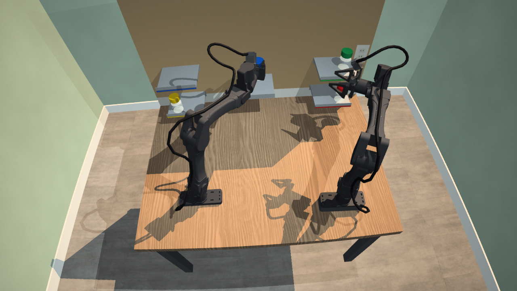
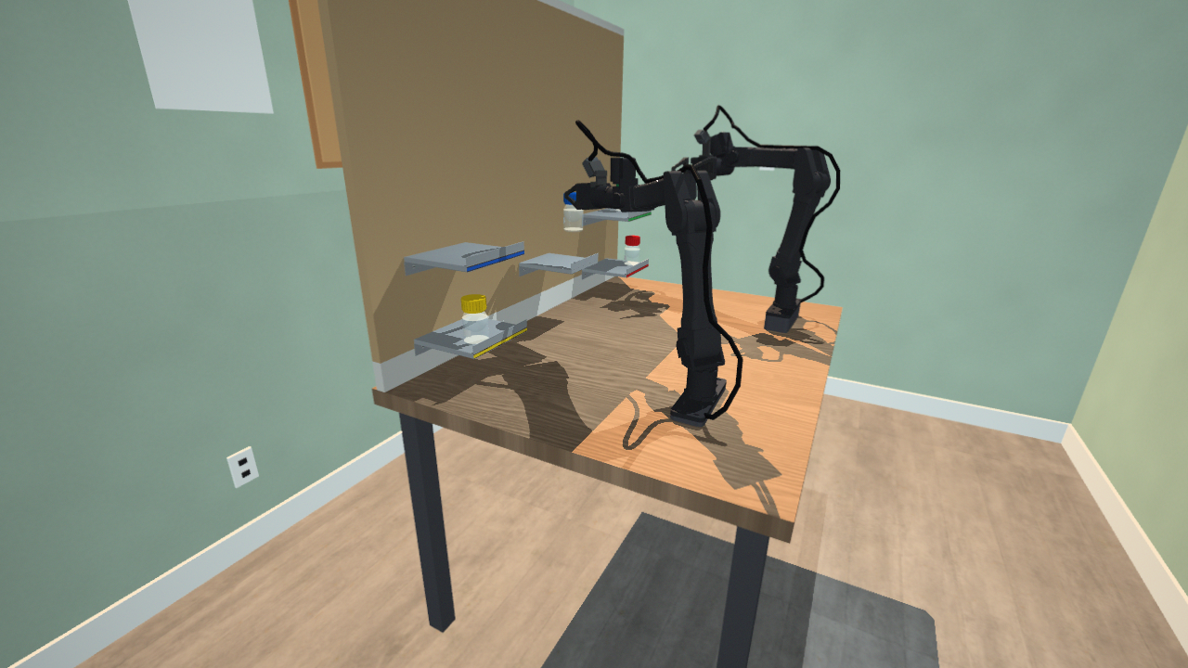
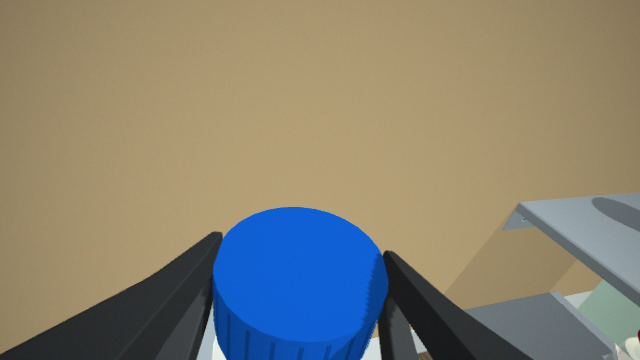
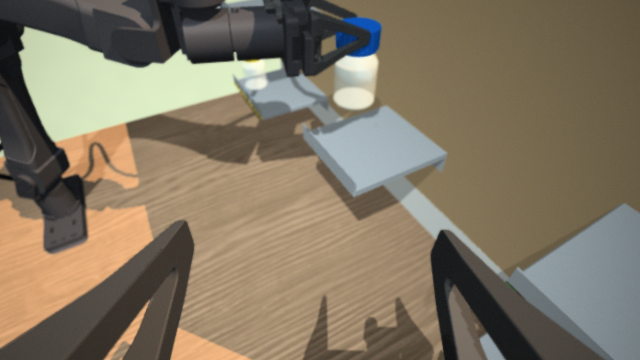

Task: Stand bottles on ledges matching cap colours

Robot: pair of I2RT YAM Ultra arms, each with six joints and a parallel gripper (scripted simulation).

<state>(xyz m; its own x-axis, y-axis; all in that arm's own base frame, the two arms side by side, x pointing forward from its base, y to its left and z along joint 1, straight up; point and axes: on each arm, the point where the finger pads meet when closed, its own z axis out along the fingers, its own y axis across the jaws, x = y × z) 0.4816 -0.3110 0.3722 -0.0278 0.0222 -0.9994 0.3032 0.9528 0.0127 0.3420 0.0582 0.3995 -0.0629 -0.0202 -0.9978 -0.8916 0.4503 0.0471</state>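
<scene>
The blue-capped bottle lies 5 cm below my left hand. Also, from my left hand: brown wall panel 15 cm ahead, 2 cm to the left, 7 cm above; then red-capped bottle 6 cm ahead, 43 cm to the right, 24 cm below; then green-capped bottle 9 cm ahead, 43 cm to the right, 5 cm below.
</scene>
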